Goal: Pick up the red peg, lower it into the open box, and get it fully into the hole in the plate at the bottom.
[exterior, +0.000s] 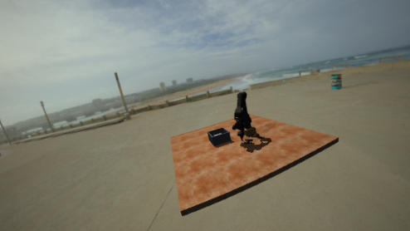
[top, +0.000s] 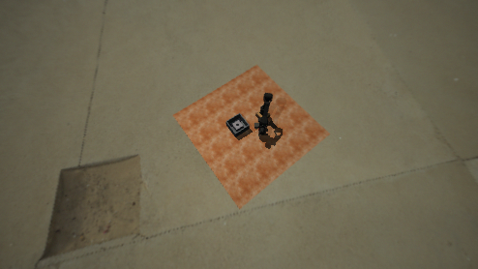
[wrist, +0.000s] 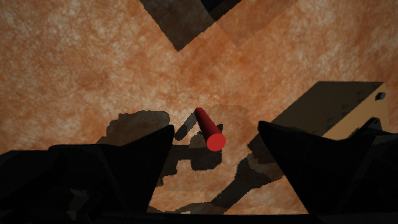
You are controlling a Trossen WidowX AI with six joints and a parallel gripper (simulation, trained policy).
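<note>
The red peg is 10 mm ahead of my gripper tip. The rest, counted from my gripper tip: light grey plate: 190 mm to the right, 160 mm ahead; dark box: 190 mm to the right, 160 mm ahead, 20 mm below.
</note>
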